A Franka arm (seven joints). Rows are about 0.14 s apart.
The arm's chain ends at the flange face. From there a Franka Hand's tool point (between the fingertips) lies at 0.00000 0.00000 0.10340 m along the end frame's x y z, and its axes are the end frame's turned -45 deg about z.
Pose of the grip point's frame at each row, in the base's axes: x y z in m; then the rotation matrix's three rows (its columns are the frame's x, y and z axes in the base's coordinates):
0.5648 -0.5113 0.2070; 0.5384 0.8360 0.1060; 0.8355 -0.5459 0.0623; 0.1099 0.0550 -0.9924
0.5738 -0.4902 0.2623; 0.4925 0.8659 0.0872; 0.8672 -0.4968 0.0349; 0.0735 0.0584 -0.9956
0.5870 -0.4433 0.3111; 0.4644 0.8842 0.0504; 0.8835 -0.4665 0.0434; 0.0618 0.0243 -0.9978
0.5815 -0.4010 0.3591; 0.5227 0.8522 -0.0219; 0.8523 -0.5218 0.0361; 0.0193 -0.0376 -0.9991
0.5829 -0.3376 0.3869; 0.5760 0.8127 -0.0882; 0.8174 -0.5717 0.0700; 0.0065 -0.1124 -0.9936
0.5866 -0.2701 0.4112; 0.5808 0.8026 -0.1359; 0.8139 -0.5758 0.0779; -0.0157 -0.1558 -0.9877
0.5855 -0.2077 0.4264; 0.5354 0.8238 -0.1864; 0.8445 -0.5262 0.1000; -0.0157 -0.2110 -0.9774
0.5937 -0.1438 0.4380; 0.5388 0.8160 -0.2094; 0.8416 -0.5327 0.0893; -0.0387 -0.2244 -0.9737
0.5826 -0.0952 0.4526; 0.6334 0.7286 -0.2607; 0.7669 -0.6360 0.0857; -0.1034 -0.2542 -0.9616
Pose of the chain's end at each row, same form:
0.5538 -0.5177 0.3096; 0.9718 0.2104 0.1060; 0.2048 -0.9768 0.0623; 0.1166 -0.0388 -0.9924
0.5648 -0.4938 0.3652; 0.9605 0.2640 0.0872; 0.2619 -0.9645 0.0349; 0.0933 -0.0107 -0.9956
0.5818 -0.4478 0.4143; 0.9536 0.2968 0.0504; 0.2949 -0.9546 0.0434; 0.0609 -0.0265 -0.9978
0.5838 -0.4047 0.4624; 0.9722 0.2330 -0.0219; 0.2337 -0.9716 0.0361; -0.0129 -0.0402 -0.9991
0.5920 -0.3448 0.4896; 0.9820 0.1674 -0.0882; 0.1737 -0.9822 0.0700; -0.0749 -0.0841 -0.9936
0.6007 -0.2782 0.5133; 0.9782 0.1568 -0.1359; 0.1684 -0.9827 0.0779; -0.1213 -0.0991 -0.9877
0.6048 -0.2180 0.5275; 0.9611 0.2039 -0.1864; 0.2251 -0.9692 0.1000; -0.1603 -0.1381 -0.9774
0.6154 -0.1530 0.5387; 0.9580 0.1960 -0.2094; 0.2184 -0.9718 0.0893; -0.1860 -0.1313 -0.9737
0.6096 -0.1041 0.5520; 0.9631 0.0673 -0.2607; 0.0926 -0.9920 0.0857; -0.2529 -0.1066 -0.9616

